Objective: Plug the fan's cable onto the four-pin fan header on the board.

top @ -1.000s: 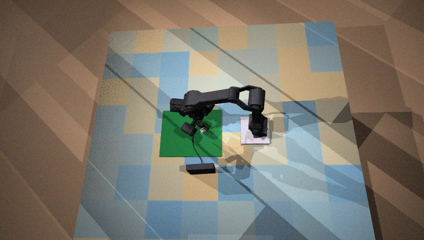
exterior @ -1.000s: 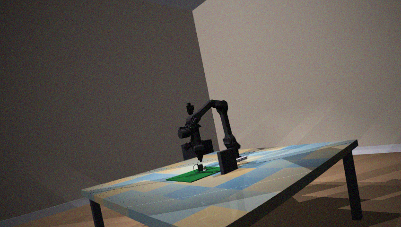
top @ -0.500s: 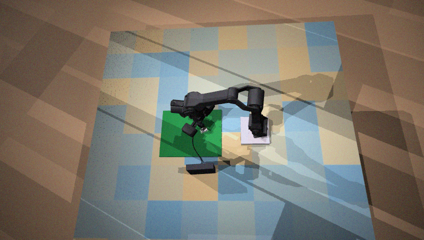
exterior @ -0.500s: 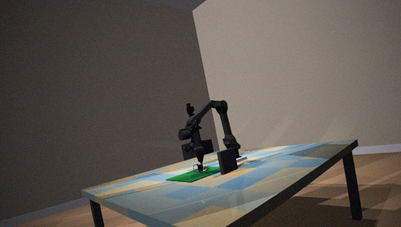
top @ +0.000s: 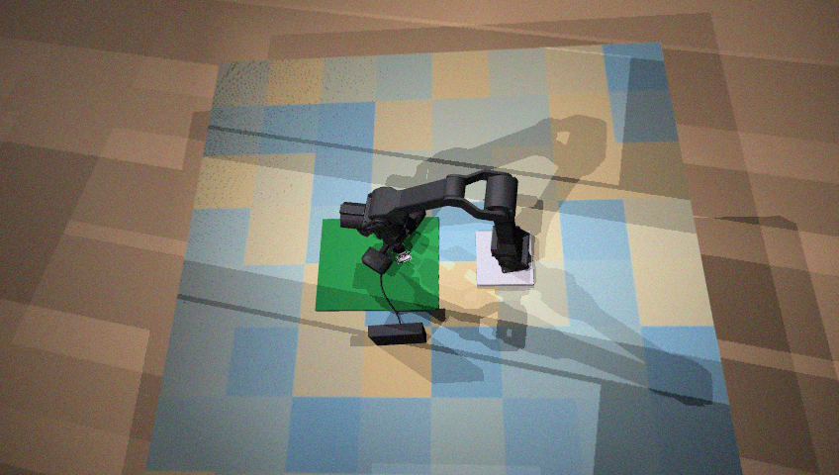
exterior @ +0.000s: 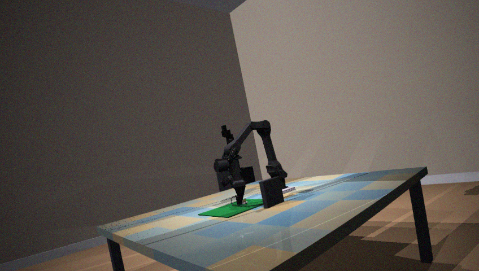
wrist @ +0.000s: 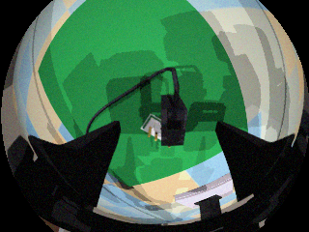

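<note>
My gripper tip is 10 mm above the dark fan plug. From my gripper tip the other things lie so: black fan block 30 mm ahead, 210 mm to the left, 30 mm above.
</note>
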